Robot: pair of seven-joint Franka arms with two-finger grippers.
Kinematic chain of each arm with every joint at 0, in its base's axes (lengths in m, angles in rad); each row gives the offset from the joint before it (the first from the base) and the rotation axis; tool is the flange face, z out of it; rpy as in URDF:
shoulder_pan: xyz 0 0 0.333 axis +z
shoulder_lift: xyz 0 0 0 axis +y
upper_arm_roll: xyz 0 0 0.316 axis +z
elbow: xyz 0.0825 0 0 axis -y
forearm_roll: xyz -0.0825 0 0.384 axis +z
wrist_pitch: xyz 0 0 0 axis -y
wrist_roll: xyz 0.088 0 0 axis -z
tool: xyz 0 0 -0.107 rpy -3.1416 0 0
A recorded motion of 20 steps. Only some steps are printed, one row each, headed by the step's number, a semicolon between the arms.
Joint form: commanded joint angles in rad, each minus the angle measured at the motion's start. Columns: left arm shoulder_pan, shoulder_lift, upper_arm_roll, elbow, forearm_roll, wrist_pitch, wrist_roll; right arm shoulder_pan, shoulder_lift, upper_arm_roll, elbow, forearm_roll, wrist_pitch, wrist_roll.
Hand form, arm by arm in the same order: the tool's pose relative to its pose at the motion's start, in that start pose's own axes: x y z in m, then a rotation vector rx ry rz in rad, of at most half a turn. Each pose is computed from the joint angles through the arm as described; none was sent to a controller.
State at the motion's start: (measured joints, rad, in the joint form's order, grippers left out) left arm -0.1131 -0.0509 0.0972 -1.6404 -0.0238 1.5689 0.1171; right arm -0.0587 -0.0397 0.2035 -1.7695 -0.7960 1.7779 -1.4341
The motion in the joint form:
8: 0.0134 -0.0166 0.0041 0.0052 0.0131 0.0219 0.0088; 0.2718 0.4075 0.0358 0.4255 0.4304 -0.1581 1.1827
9: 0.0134 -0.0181 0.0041 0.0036 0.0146 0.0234 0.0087; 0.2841 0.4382 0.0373 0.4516 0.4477 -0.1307 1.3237
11: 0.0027 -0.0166 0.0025 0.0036 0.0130 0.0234 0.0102; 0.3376 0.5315 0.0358 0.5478 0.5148 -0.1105 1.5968
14: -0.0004 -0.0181 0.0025 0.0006 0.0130 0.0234 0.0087; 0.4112 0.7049 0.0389 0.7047 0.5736 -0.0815 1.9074
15: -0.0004 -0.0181 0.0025 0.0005 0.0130 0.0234 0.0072; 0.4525 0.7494 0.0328 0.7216 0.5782 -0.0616 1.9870
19: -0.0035 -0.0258 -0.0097 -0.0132 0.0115 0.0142 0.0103; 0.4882 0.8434 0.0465 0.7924 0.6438 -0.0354 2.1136
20: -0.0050 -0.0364 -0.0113 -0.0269 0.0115 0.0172 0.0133; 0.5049 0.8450 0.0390 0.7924 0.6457 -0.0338 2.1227
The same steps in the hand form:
8: -0.0040 -0.0106 -0.0135 0.0165 0.0423 -0.0081; 0.1960 0.0907 -0.0793 0.3269 0.4098 0.9740
9: -0.0043 -0.0107 -0.0136 0.0180 0.0435 -0.0082; 0.2090 0.0987 -0.0826 0.3591 0.4301 1.1036
11: -0.0030 -0.0041 -0.0127 0.0165 0.0419 0.0056; 0.2511 0.1144 -0.0981 0.4770 0.4722 1.3260
14: -0.0033 -0.0024 -0.0120 0.0161 0.0404 0.0072; 0.3256 0.1360 -0.1038 0.6395 0.4814 1.5540
15: -0.0033 -0.0024 -0.0119 0.0160 0.0403 0.0057; 0.3617 0.1338 -0.1070 0.6651 0.4674 1.5914
19: -0.0059 0.0062 -0.0084 0.0130 0.0250 0.0239; 0.4119 0.1348 -0.1095 0.7946 0.4687 1.6563
20: -0.0089 0.0080 -0.0077 0.0122 0.0249 0.0301; 0.4190 0.1316 -0.1147 0.7905 0.4671 1.6554

